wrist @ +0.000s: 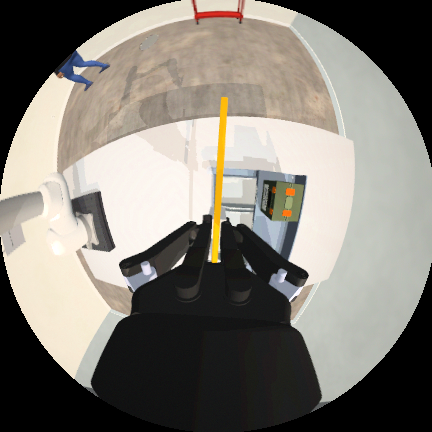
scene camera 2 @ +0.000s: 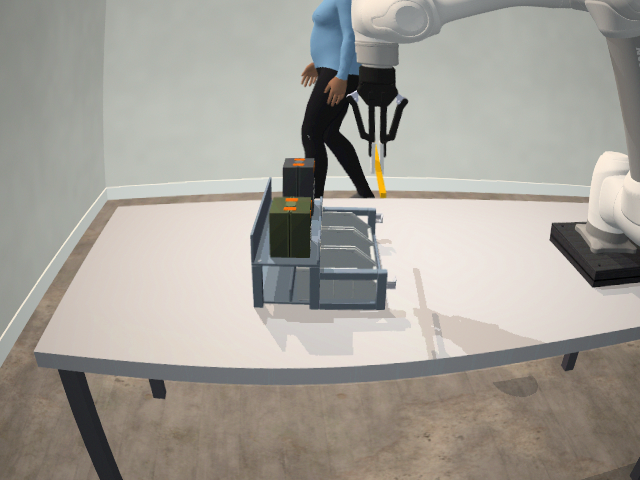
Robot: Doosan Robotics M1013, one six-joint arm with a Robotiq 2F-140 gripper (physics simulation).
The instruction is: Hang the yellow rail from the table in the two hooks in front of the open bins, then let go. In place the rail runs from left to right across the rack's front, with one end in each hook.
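Pixels of known places: gripper, between the fingertips: (wrist: 216,214); arm's base, origin of its link: (wrist: 86,227) (scene camera 2: 605,240).
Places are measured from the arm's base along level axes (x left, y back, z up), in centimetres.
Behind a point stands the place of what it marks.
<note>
The yellow rail (scene camera 2: 379,178) @[z 23.1, x 31.2, y -73.3 cm] (wrist: 220,165) @[z 23.1, x 27.7, y -73.2 cm] is off the table, held high above the rack's front side. It runs roughly along the line of the two hooks. My gripper (scene camera 2: 377,164) @[z 20.8, x 19.5, y -73.2 cm] (wrist: 216,214) @[z 20.8, x 19.5, y -73.2 cm] is shut on the rail; its fingers hide part of it. The blue-grey rack (scene camera 2: 381,291) @[z -1.2, x 28.8, y -71.7 cm] (wrist: 257,190) @[z 5.5, x 23.0, y -84.6 cm] stands on the table, its open bins (scene camera 2: 343,289) @[z -2.3, x 26.3, y -79.4 cm] (wrist: 238,190) @[z -4.7, x 21.4, y -80.5 cm] facing the robot base. The near hook (scene camera 2: 391,283) @[z 0.7, x 29.1, y -69.8 cm] and the far hook (scene camera 2: 379,218) @[z 0.0, x -9.2, y -70.8 cm] stick out from its front, and both are empty. In the wrist view the rail crosses over the rack's front edge, and I cannot make out the hooks.
A green case (scene camera 2: 290,229) @[z 10.7, x 26.8, y -90.0 cm] (wrist: 288,202) @[z 14.2, x 21.7, y -90.4 cm] and a dark case (scene camera 2: 298,178) @[z 13.8, x 2.9, y -90.5 cm] stand on the rack's upper shelf. The robot base (scene camera 2: 594,258) @[z -0.5, x 12.1, y -9.8 cm] (wrist: 100,225) @[z -0.4, x 2.5, y -14.6 cm] is on the table (scene camera 2: 165,289) @[z -5.6, x 24.5, y -119.5 cm]. A person in blue (scene camera 2: 330,41) stands behind the table. A red cart (wrist: 218,15) stands farther off.
</note>
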